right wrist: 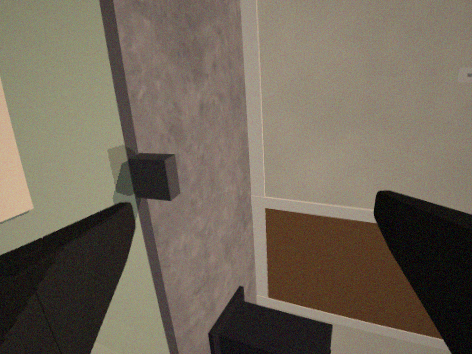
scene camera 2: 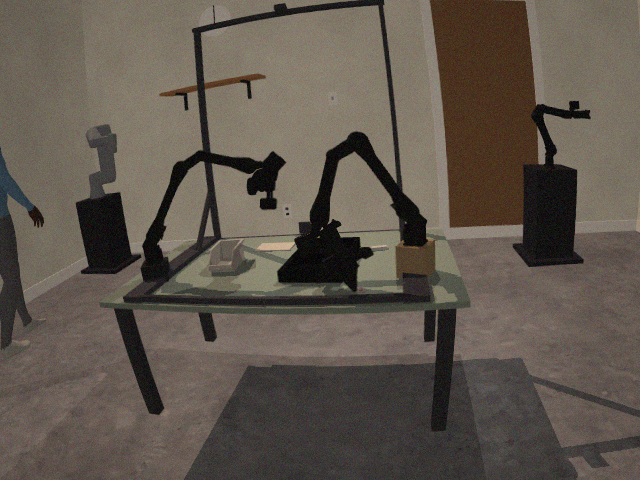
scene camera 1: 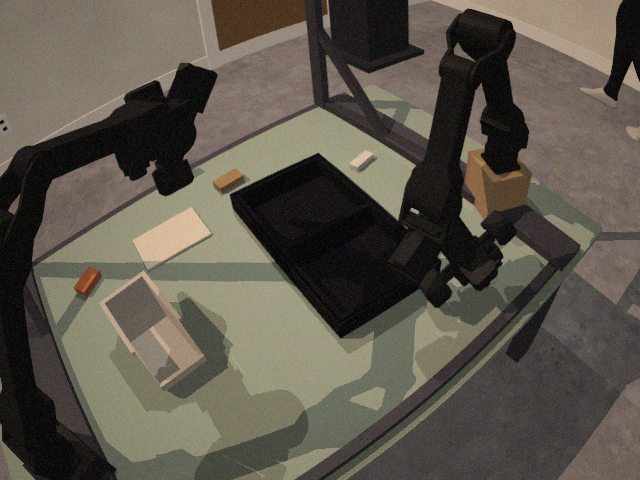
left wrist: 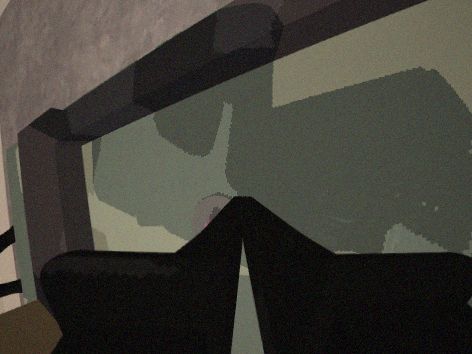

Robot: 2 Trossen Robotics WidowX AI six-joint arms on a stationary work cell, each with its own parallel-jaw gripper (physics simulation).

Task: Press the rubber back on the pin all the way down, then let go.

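Seen in the pictures: left gripper, between the fingertips: [scene camera 2: 355,291] [scene camera 1: 487,284] [left wrist: 241,205]; right gripper, between the fingertips: [right wrist: 255,208] [scene camera 2: 274,191]; left arm's base, origin of its link: [scene camera 2: 415,242] [scene camera 1: 500,162]; right arm's base, origin of its link: [scene camera 2: 154,262] [scene camera 1: 58,460].
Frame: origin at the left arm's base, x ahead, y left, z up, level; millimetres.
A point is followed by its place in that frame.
A small pale round piece [left wrist: 203,210] @[z -102, x 101, y 181 mm] with a bit of pink [left wrist: 208,223] @[z -96, x 109, y 177 mm] lies on the table, partly hidden behind the left fingertips in the left wrist view. A faint pinkish spot [scene camera 2: 360,289] @[z -97, x 112, y 180 mm] shows beside those fingertips in scene camera 2. I cannot make out the pin's shaft or how far down the rubber back sits. My left gripper [scene camera 1: 480,283] @[z -101, x 123, y 191 mm] [scene camera 2: 354,287] @[z -101, x 123, y 191 mm] [left wrist: 241,205] @[z -101, x 123, y 191 mm] is shut and empty, pointing down close to the small piece; contact cannot be told. My right gripper [scene camera 1: 186,131] [right wrist: 255,208] @[z 130, x 634, y -131 mm] is open and empty, raised over the back of the table.
A black divided tray [scene camera 1: 289,273] @[z -85, x 443, y 61 mm] lies beside the left gripper. A pale open bin [scene camera 1: 183,338] @[z -98, x 647, y 134 mm], a cream panel [scene camera 1: 172,237] @[z -98, x 647, y -112 mm], an orange block [scene camera 1: 87,281] @[z -88, x 844, y -44 mm], a tan block [scene camera 1: 229,180] @[z -88, x 508, y -228 mm] and a white block [scene camera 1: 361,160] @[z -91, x 227, y -195 mm] lie around it. A dark frame bar [left wrist: 165,82] @[z -83, x 79, y 241 mm] runs nearby.
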